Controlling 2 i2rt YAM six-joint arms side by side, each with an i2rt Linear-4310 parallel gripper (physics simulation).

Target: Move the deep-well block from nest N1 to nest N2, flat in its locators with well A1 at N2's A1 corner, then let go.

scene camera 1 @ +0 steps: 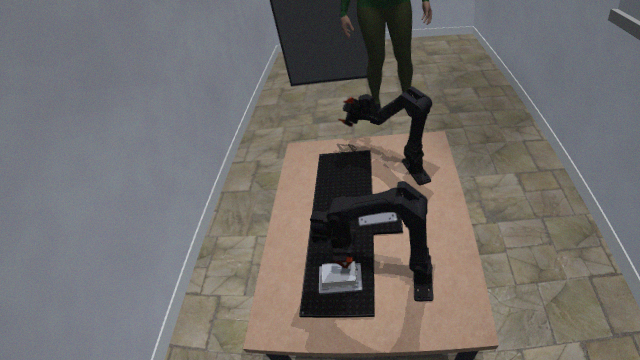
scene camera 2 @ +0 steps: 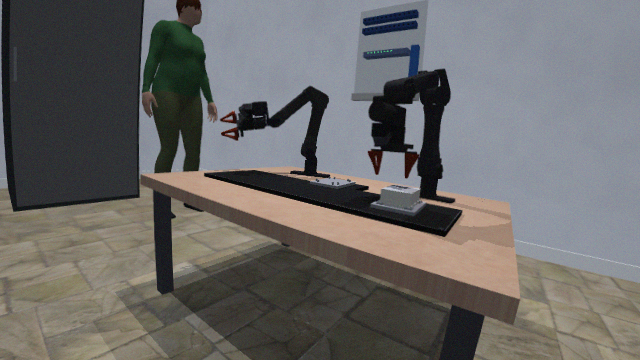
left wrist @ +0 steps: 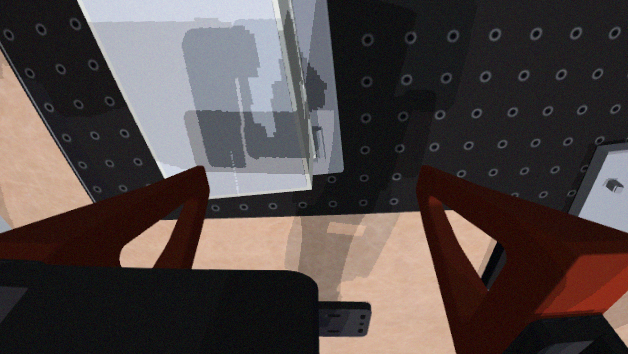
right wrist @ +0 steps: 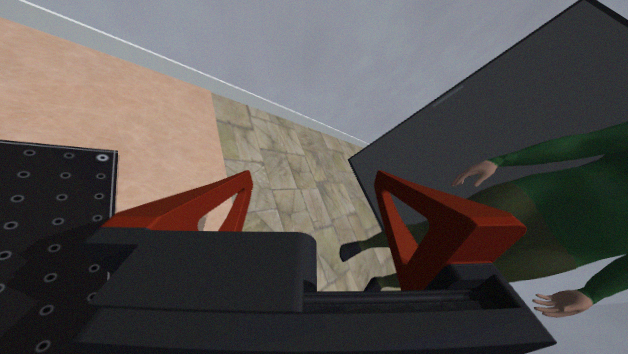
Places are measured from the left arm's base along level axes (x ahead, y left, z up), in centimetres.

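Pixels of known places: left gripper, fingertip midpoint: [scene camera 1: 346,257] [scene camera 2: 391,176] [left wrist: 312,177]; right gripper, fingertip midpoint: [scene camera 1: 341,110] [scene camera 2: 220,126] [right wrist: 313,177]; left arm's base, origin of the base link: [scene camera 1: 422,277] [scene camera 2: 427,197]; right arm's base, origin of the base link: [scene camera 1: 416,170] [scene camera 2: 310,175].
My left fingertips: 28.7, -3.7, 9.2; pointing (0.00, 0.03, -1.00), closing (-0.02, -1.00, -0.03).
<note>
Ahead of a thing's pixels: the offset from my left fingertips to its top centre, as dx, dy, dz. Level surfaces: height alone.
The white deep-well block @[+3.0, +5.1, -2.6] [scene camera 1: 339,276] [scene camera 2: 400,197] [left wrist: 145,75] sits on a pale nest plate [scene camera 1: 359,285] [scene camera 2: 378,204] [left wrist: 334,150], taken as N1. Its well markings are not readable. The other pale plate @[-9.9, -28.1, -5.8] [scene camera 1: 378,219] [scene camera 2: 334,183] [left wrist: 602,200], taken as N2, has small upright pins and bears no block. My left gripper [scene camera 1: 346,262] [scene camera 2: 392,175] [left wrist: 312,177] is open, pointing down above the block, with its fingertips clear of it; in the left wrist view the block lies toward the picture's left finger. My right gripper [scene camera 1: 344,110] [scene camera 2: 222,127] [right wrist: 313,177] is open and empty, raised far from both nests.
Both plates are on a black perforated board @[dz -7.9] [scene camera 1: 345,172] [scene camera 2: 440,226] [left wrist: 500,95] [right wrist: 40,190] on the wooden table @[dz -9.2] [scene camera 1: 280,280] [scene camera 2: 480,260]. A person in green [scene camera 1: 385,40] [scene camera 2: 179,75] stands beyond the table's far end, near a dark cabinet [scene camera 1: 320,45] [scene camera 2: 75,100].
</note>
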